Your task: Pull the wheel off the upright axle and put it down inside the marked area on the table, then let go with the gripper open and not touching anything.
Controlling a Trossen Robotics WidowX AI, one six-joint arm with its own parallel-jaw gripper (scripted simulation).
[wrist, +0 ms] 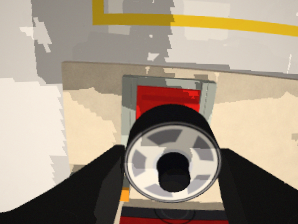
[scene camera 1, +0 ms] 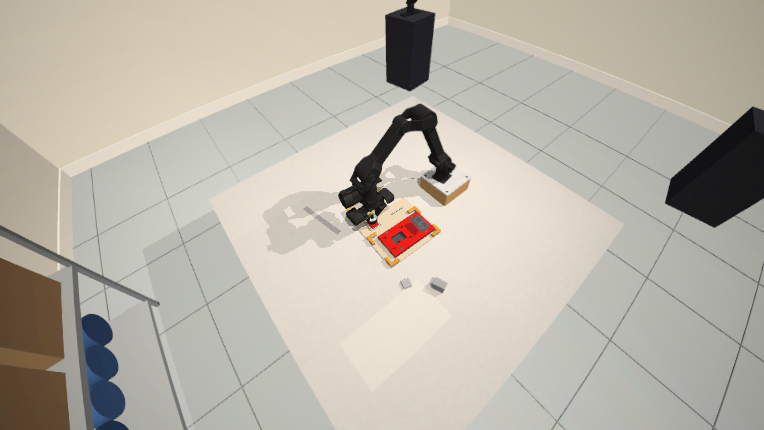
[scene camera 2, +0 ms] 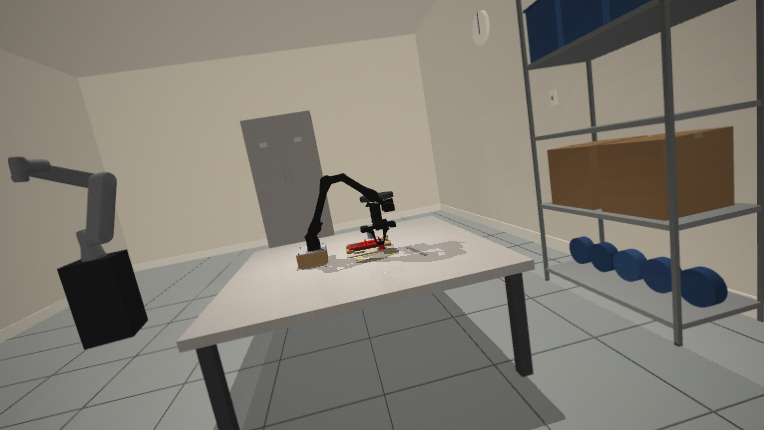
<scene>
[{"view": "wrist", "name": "gripper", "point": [171, 156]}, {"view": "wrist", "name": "wheel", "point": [166, 128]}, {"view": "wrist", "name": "upright axle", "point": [147, 97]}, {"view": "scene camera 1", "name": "gripper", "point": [372, 218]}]
</scene>
